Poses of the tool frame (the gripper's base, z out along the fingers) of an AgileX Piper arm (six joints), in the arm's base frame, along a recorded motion.
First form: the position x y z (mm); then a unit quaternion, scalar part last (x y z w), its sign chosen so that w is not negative.
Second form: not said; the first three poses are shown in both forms.
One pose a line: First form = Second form
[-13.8, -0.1, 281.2, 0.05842, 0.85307, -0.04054, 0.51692] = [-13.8, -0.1, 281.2, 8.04, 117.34, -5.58]
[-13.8, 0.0, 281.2, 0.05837, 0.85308, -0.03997, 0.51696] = [-13.8, 0.0, 281.2, 8.03, 117.34, -5.50]
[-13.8, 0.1, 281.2, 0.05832, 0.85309, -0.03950, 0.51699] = [-13.8, 0.1, 281.2, 8.02, 117.34, -5.43]
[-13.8, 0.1, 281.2, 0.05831, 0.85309, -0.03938, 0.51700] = [-13.8, 0.1, 281.2, 8.02, 117.34, -5.42]
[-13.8, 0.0, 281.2, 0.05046, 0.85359, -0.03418, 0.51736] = [-13.8, 0.0, 281.2, 6.94, 117.39, -4.70]
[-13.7, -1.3, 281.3, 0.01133, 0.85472, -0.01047, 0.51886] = [-13.7, -1.3, 281.3, 1.56, 117.47, -1.44]
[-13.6, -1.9, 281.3, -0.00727, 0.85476, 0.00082, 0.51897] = [-13.6, -1.9, 281.3, -1.00, 117.47, 0.11]
